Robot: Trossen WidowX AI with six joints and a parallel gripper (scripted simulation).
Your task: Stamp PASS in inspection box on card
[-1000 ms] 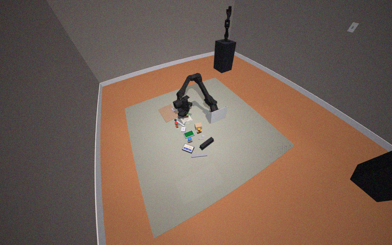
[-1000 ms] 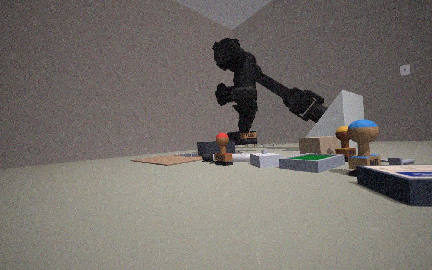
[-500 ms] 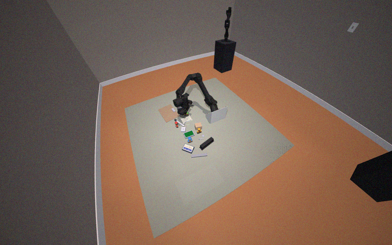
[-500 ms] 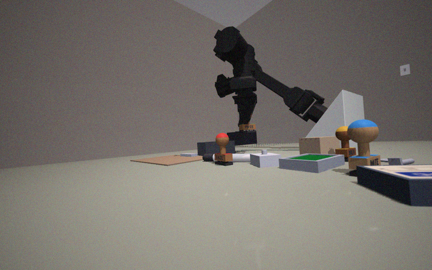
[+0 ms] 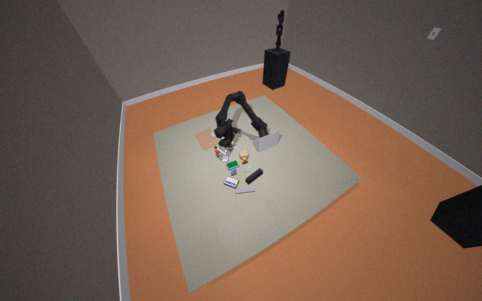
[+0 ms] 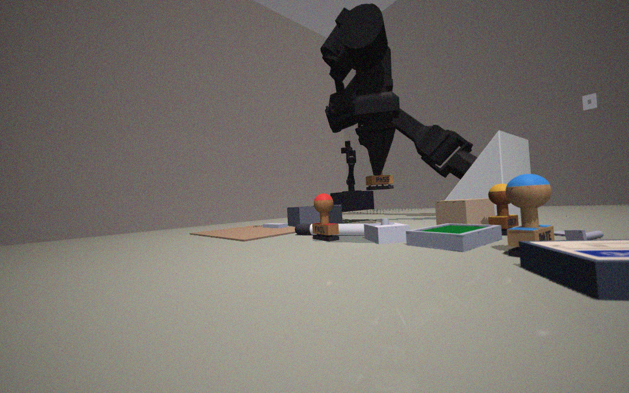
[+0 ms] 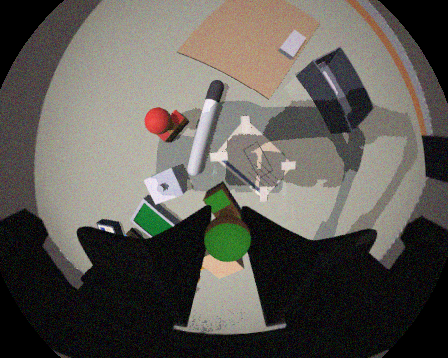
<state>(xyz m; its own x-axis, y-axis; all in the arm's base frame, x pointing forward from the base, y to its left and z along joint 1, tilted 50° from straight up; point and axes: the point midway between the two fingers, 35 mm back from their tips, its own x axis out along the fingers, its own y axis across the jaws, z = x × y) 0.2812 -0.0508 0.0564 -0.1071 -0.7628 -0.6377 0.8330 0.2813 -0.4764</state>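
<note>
The grey block lies 7 cm ahead of my gripper tip, 5 cm to the left of it and 7 cm below it. The rest, counted from my gripper tip: white marker (7 cm ahead, 7 cm to the right, 8 cm below); then pass stamp (right at my gripper tip); then white card (2 cm behind, 5 cm to the right, 9 cm below).
</note>
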